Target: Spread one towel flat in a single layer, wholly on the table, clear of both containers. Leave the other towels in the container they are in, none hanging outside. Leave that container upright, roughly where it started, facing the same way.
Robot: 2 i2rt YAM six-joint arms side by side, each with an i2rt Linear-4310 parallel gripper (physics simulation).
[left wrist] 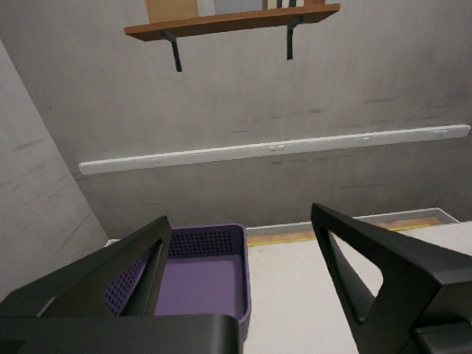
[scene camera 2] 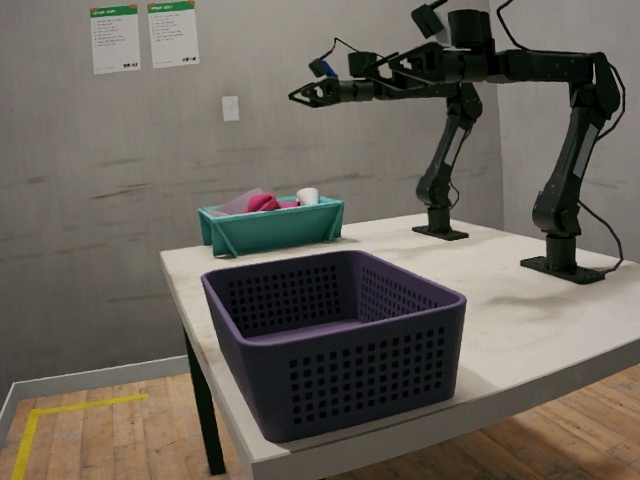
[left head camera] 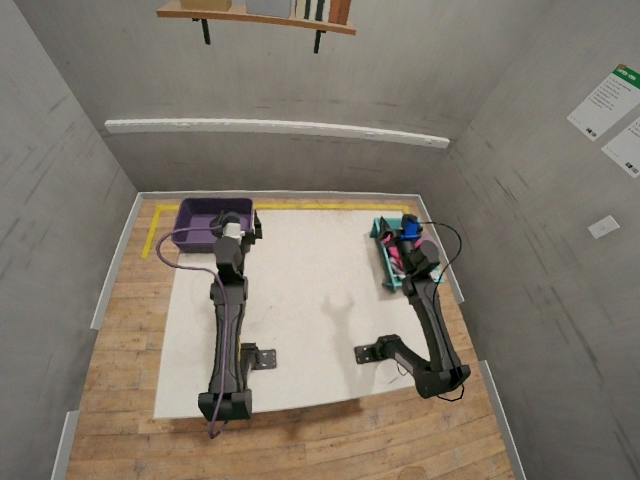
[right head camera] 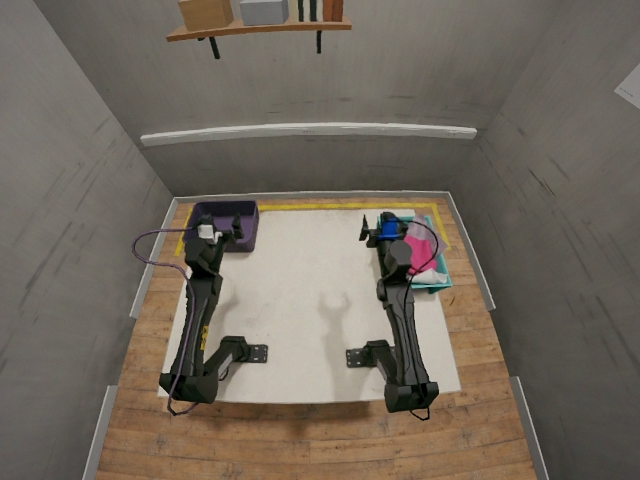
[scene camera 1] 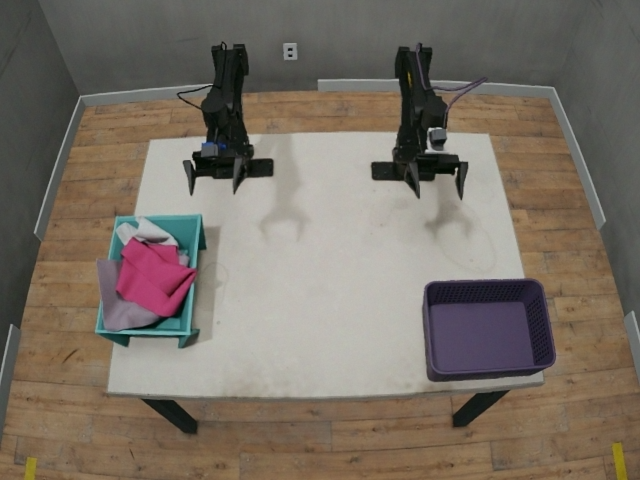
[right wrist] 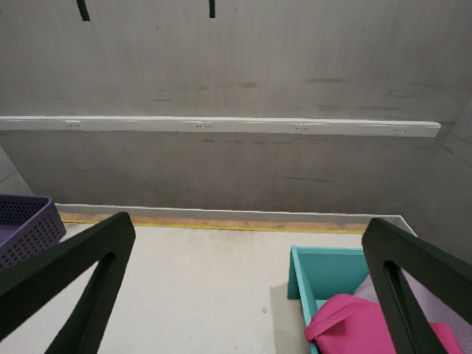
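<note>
A teal container [scene camera 1: 195, 233] [scene camera 2: 279, 233] [right wrist: 330, 270] stands upright at the table's left in scene camera 1. In it lie a crumpled pink towel [scene camera 1: 155, 279] [scene camera 2: 262, 202] [right wrist: 350, 325], a mauve towel [scene camera 1: 126, 314] [right head camera: 421, 231] and a white towel [scene camera 1: 150, 232] [scene camera 2: 307, 196]. The mauve towel's corner reaches over the container's left wall in scene camera 1. A purple basket [scene camera 1: 431, 330] [scene camera 2: 361, 372] [left wrist: 205, 285] stands empty at the right. My left gripper [scene camera 1: 439, 197] [left wrist: 239, 217] and right gripper [scene camera 1: 212, 193] [right wrist: 249, 218] are open and empty, raised high above the table, clear of the towels.
The white table [scene camera 1: 310, 310] [scene camera 2: 496, 258] carries both arm bases at its robot side. The purple basket stands near a table corner. A shelf [left head camera: 258, 16] [right head camera: 258, 28] and a white rail [left head camera: 279, 126] [right head camera: 310, 129] are on the wall beyond the table. Arm shadows fall on the table.
</note>
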